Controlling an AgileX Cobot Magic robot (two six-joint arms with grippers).
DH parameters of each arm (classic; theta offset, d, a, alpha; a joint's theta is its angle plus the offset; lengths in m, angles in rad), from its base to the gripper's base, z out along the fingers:
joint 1: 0 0.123 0 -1.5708
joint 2: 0.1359 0 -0.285 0
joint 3: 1.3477 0 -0.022 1.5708
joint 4: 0 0.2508 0 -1.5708
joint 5: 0 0 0.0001 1.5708
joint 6: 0 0.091 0 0
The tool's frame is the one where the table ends.
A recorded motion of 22 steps. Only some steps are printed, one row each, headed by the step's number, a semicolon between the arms.
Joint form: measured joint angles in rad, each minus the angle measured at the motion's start. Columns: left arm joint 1, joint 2, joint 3, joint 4, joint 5, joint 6; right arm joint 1, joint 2, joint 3, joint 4, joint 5, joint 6.
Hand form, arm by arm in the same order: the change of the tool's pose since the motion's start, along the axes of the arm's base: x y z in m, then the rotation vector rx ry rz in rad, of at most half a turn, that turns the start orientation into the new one. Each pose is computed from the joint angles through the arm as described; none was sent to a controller.
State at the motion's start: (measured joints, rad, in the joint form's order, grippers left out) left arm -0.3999 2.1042 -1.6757 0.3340 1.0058 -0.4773; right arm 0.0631 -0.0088 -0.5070 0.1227 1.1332 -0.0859
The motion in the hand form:
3: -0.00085 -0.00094 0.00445 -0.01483 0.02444 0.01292; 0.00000 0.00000 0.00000 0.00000 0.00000 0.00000
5: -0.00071 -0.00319 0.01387 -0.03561 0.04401 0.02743; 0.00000 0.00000 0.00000 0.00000 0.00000 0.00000
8: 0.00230 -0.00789 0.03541 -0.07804 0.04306 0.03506; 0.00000 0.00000 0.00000 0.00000 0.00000 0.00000
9: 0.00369 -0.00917 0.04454 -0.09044 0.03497 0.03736; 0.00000 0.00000 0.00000 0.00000 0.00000 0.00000
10: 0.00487 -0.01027 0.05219 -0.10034 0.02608 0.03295; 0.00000 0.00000 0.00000 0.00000 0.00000 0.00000
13: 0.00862 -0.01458 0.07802 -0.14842 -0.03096 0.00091; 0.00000 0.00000 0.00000 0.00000 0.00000 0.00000
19: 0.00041 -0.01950 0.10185 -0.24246 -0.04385 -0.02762; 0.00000 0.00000 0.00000 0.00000 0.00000 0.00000
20: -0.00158 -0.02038 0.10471 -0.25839 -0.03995 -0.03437; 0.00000 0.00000 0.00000 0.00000 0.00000 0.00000
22: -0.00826 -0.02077 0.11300 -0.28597 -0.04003 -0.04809; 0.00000 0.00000 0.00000 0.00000 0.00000 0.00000
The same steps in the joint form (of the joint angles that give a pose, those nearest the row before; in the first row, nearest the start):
3: 0.0012 0.0000 -0.0219 -0.0310 0.0378 0.0102; 0.0000 0.0000 0.0000 0.0000 0.0000 0.0000
5: 0.0012 0.0000 -0.0634 -0.0656 0.0889 0.0200; 0.0000 0.0000 0.0000 0.0000 0.0000 0.0000
8: 0.0012 0.0000 -0.1516 -0.1133 0.1572 0.0395; 0.0000 0.0000 0.0000 0.0000 0.0000 0.0000
9: 0.0012 0.0000 -0.1876 -0.1232 0.1807 0.0435; 0.0000 0.0000 0.0000 0.0000 0.0000 0.0000
10: 0.0012 0.0000 -0.2173 -0.1312 0.1968 0.0521; 0.0000 0.0000 0.0000 0.0000 0.0000 0.0000
13: 0.0012 -0.0062 -0.3034 -0.1623 0.2100 0.0874; 0.0000 0.0000 0.0000 0.0000 0.0000 0.0000
19: 0.0012 -0.0446 -0.3311 -0.2538 0.2220 0.1199; 0.0000 0.0000 0.0000 0.0000 0.0000 0.0000
20: 0.0012 -0.0514 -0.3311 -0.2724 0.2253 0.1275; 0.0000 0.0000 0.0000 0.0000 0.0000 0.0000
22: 0.0002 -0.0795 -0.3167 -0.3018 0.2265 0.1402; 0.0000 0.0000 0.0000 0.0000 0.0000 0.0000

